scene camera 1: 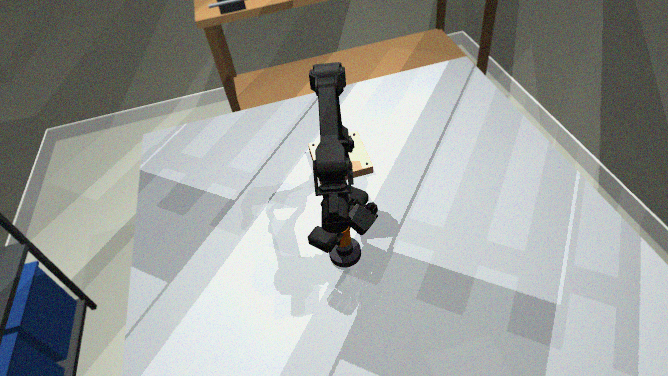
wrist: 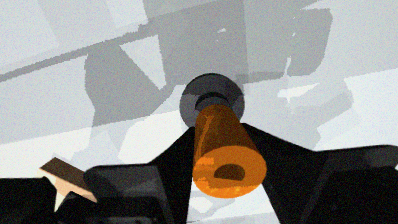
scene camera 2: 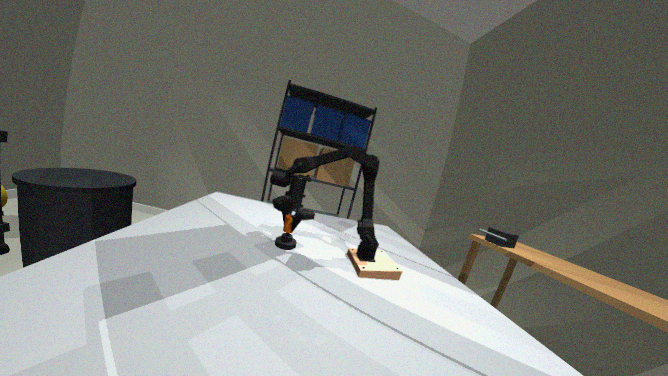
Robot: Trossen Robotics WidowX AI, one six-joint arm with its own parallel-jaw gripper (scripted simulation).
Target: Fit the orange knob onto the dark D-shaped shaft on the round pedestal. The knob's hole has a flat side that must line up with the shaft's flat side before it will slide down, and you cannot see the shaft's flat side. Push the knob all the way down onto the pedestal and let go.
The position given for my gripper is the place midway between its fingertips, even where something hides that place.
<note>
My gripper (scene camera 1: 342,238) carries an orange knob (wrist: 226,164). I also see a dark round pedestal (wrist: 207,89).
My gripper is seen too in the wrist view (wrist: 217,129) and in scene camera 2 (scene camera 2: 288,228).
</note>
